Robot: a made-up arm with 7 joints.
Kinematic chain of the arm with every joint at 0, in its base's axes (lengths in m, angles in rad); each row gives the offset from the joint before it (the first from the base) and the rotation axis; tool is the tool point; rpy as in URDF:
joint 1: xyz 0 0 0.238 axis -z
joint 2: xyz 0 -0.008 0.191 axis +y
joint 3: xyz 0 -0.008 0.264 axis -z
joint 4: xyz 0 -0.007 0.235 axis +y
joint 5: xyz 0 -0.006 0.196 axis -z
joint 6: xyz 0 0 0.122 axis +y
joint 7: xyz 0 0 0.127 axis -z
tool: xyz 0 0 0 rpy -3.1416 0 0
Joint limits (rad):
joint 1: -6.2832..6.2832
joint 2: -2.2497..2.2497
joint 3: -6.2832..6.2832
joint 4: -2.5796..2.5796
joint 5: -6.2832..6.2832
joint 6: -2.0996..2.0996
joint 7: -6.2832..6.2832
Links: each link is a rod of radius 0.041 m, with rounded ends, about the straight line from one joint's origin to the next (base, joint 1, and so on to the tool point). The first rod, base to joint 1, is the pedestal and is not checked.
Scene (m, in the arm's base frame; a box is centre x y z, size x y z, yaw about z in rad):
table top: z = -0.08
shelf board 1: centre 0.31 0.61 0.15 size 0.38 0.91 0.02 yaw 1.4
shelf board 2: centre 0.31 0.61 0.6 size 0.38 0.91 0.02 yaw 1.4
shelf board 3: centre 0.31 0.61 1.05 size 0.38 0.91 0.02 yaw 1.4
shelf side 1: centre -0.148 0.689 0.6 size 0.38 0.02 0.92 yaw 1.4
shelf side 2: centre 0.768 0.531 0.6 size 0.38 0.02 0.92 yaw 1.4
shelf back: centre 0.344 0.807 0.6 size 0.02 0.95 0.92 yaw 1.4
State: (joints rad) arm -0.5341 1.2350 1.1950 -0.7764 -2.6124 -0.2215 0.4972
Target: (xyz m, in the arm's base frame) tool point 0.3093 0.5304 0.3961
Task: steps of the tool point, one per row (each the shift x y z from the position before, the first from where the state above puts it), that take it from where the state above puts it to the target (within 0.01 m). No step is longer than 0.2 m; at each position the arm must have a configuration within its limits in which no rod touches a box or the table.
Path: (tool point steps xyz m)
1: 0.0081 -0.1001 0.0011
2: -0.0185 -0.1177 0.0032
3: -0.0487 -0.1242 -0.0043
4: -0.0448 0.0496 -0.1547
5: -0.0648 -0.0037 -0.1549
6: -0.0848 -0.0536 -0.1223
7: 0.0321 0.0972 -0.0005
8: 0.0167 0.0979 0.0002
9: 0.0014 0.0959 0.0003

